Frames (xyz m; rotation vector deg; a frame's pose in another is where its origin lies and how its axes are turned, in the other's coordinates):
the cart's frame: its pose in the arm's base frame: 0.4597 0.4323 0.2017 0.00 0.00 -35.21
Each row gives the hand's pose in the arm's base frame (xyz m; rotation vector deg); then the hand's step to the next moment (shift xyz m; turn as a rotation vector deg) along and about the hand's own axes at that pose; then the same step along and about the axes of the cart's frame.
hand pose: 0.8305 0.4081 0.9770 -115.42 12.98 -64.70
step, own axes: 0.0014 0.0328 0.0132 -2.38 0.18 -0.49
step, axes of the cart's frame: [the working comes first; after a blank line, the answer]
step, axes of the arm's base frame: 0.0181 -0.0152 -0.0263 -1.74 0.79 -1.51

0.0236 -0.0019 -0.0263 -1.88 -0.35 -1.51
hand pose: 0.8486 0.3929 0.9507 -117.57 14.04 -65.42
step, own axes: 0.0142 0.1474 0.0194 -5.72 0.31 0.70
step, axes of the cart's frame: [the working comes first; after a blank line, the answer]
step, axes of the arm's base frame: 0.0510 -0.0988 -0.0997 -2.71 2.98 -4.13

0.0987 -0.0513 -0.0997 -3.94 0.87 -4.13
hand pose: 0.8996 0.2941 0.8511 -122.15 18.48 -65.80
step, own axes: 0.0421 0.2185 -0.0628 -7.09 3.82 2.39
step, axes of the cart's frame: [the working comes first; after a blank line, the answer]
step, axes of the arm's base frame: -0.0048 -0.2102 -0.0961 -1.79 1.86 -7.99

0.1173 -0.1746 -0.0961 -2.54 0.48 -7.99
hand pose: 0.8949 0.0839 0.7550 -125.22 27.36 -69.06
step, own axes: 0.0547 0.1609 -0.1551 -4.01 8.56 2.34
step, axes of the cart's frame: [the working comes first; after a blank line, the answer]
step, axes of the arm's base frame: -0.1076 -0.2033 -0.0052 -0.35 -3.50 -9.08

0.0293 -0.2281 -0.0052 1.73 -3.06 -9.08
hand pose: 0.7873 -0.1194 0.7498 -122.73 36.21 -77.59
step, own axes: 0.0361 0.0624 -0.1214 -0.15 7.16 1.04
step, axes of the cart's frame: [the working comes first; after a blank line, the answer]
step, axes of the arm's base frame: -0.1037 -0.0918 0.0277 0.12 -5.11 -5.12

-0.0318 -0.1348 0.0277 3.05 -4.11 -5.12
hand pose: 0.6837 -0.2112 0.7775 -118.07 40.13 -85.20
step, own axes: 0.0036 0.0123 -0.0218 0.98 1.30 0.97
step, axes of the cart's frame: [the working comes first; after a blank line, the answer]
step, axes of the arm's base frame: -0.0213 -0.0136 0.0005 1.04 -1.52 -0.44

-0.0095 -0.0234 0.0005 1.73 -0.64 -0.44
